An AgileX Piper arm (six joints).
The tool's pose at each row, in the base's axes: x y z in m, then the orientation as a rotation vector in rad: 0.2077 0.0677 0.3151 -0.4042 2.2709 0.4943; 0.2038 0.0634 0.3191 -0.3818 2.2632 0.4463; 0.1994 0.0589 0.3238 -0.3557 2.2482 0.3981; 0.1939 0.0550 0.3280 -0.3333 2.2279 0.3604; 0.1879 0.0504 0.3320 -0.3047 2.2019 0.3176; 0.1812 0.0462 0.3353 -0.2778 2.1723 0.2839; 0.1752 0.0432 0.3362 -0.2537 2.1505 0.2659; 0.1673 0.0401 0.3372 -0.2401 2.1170 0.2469; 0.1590 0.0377 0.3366 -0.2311 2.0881 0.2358; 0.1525 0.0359 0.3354 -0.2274 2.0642 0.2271
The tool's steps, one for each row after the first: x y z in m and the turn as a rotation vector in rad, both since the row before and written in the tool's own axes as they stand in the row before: 0.0002 -0.0012 -0.0069 0.0417 -0.0137 -0.0027; -0.0001 -0.0013 -0.0077 0.0431 -0.0209 -0.0019; 0.0008 -0.0008 -0.0079 0.0345 -0.0245 -0.0019; 0.0011 -0.0015 -0.0083 0.0406 -0.0308 -0.0005; 0.0018 -0.0014 -0.0083 0.0337 -0.0335 0.0011; 0.0030 -0.0010 -0.0060 0.0218 -0.0252 0.0065; 0.0038 -0.0007 -0.0076 0.0184 -0.0349 -0.0031; 0.0050 -0.0001 -0.0070 0.0112 -0.0297 -0.0024; 0.0044 -0.0001 -0.0052 0.0074 -0.0240 -0.0044
